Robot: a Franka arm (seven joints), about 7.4 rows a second.
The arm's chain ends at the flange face. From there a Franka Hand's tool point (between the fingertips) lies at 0.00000 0.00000 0.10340 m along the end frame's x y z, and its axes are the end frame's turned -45 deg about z.
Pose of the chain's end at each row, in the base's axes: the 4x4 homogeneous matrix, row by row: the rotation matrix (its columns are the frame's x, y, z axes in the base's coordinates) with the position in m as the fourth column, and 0 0 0 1 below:
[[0.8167, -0.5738, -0.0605, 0.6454], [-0.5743, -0.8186, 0.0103, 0.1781], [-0.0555, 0.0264, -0.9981, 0.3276], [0, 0, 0, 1]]
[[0.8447, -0.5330, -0.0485, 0.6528], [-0.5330, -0.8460, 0.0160, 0.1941], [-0.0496, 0.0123, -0.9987, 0.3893], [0, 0, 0, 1]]
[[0.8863, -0.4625, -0.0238, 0.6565], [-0.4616, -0.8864, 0.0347, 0.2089], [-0.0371, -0.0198, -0.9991, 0.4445], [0, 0, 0, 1]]
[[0.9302, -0.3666, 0.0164, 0.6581], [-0.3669, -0.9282, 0.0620, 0.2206], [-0.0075, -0.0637, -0.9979, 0.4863], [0, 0, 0, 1]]
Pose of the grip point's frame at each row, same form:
[[0.9832, 0.1718, -0.0605, 0.6391], [0.1727, -0.9849, 0.0103, 0.1792], [-0.0579, -0.0206, -0.9981, 0.2244], [0, 0, 0, 1]]
[[0.9742, 0.2204, -0.0485, 0.6478], [0.2213, -0.9751, 0.0160, 0.1958], [-0.0438, -0.0264, -0.9987, 0.2860], [0, 0, 0, 1]]
[[0.9537, 0.2997, -0.0238, 0.6540], [0.3004, -0.9532, 0.0347, 0.2125], [-0.0122, -0.0402, -0.9991, 0.3412], [0, 0, 0, 1]]
[[0.9170, 0.3985, 0.0164, 0.6598], [0.3969, -0.9158, 0.0620, 0.2270], [0.0397, -0.0503, -0.9979, 0.3831], [0, 0, 0, 1]]

